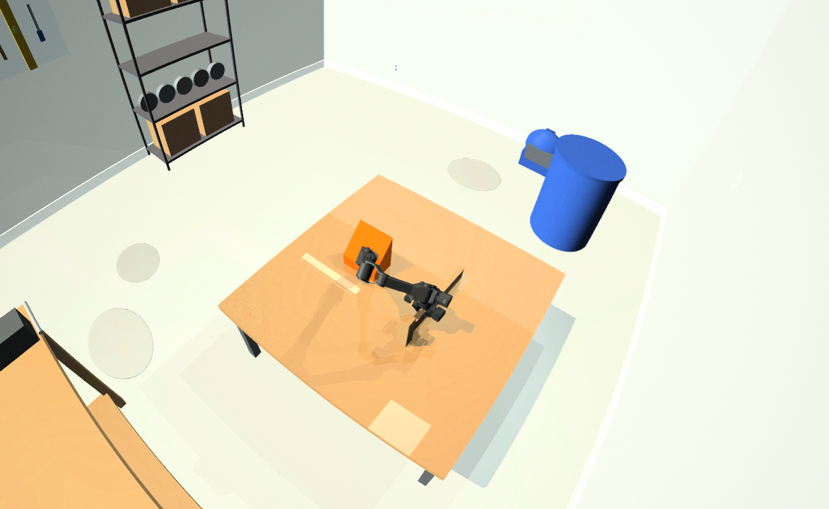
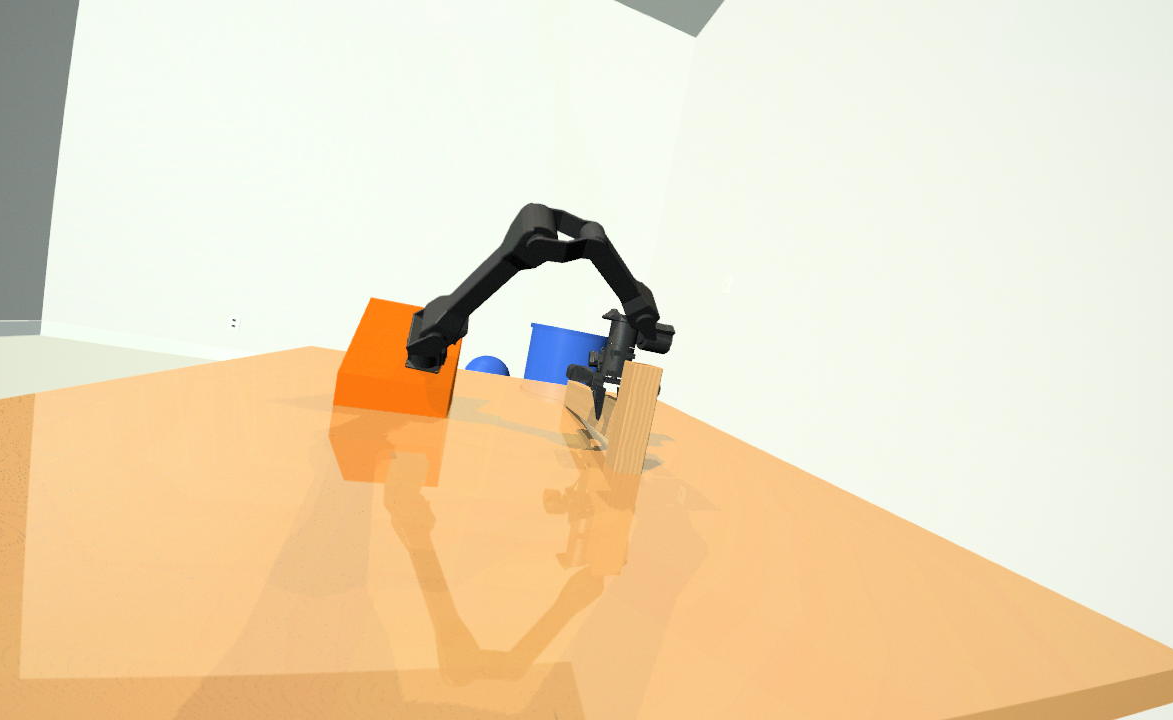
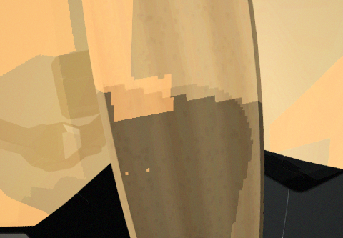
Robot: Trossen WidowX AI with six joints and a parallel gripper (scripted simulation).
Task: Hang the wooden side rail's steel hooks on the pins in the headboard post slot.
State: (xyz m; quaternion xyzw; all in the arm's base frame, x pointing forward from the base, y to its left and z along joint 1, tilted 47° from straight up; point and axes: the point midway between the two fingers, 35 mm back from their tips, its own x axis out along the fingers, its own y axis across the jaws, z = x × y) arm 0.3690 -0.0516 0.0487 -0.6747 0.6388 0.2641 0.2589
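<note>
Now: gripper tip 130 mm to the left of the headboard post and 40 mm below it.
</note>
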